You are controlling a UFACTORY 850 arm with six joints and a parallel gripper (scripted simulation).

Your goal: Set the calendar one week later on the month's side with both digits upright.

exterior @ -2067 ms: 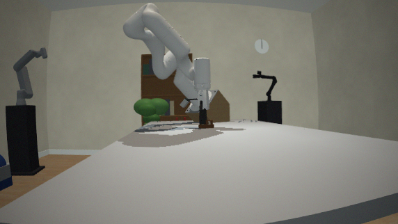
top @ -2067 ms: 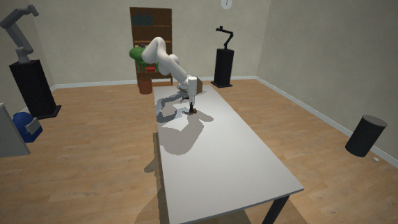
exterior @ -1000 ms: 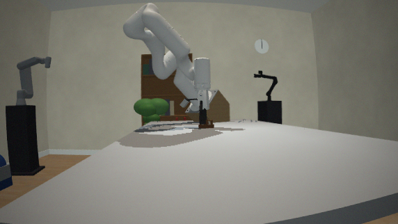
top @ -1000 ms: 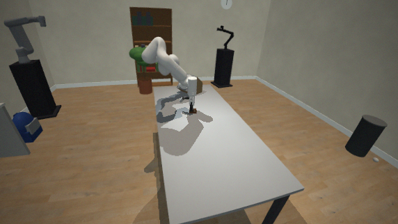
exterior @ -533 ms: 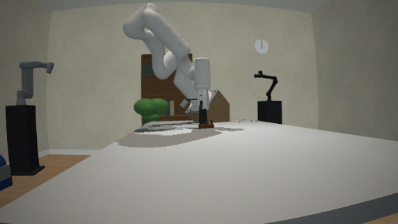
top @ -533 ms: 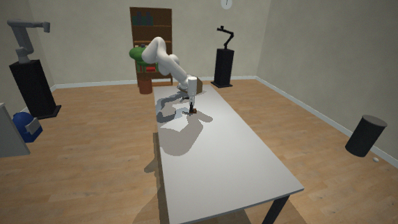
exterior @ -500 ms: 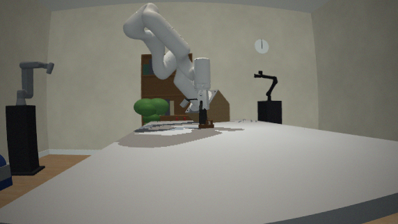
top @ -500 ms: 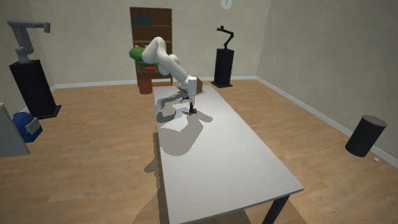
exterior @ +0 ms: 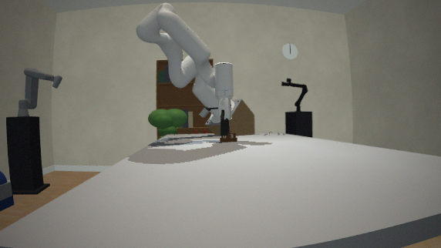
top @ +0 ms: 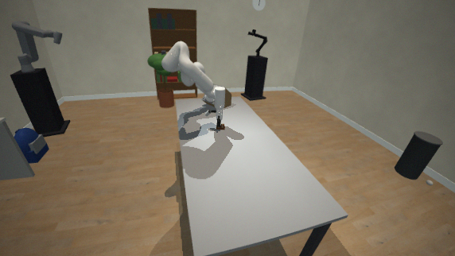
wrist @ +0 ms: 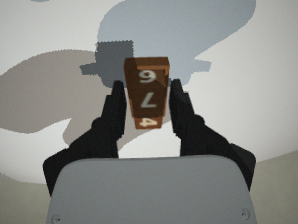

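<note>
The brown cube lies 2 cm below my hand. The rest, counted from my hand: tray: 4 cm below, 2 cm to the left, 1 cm ahead.
</note>
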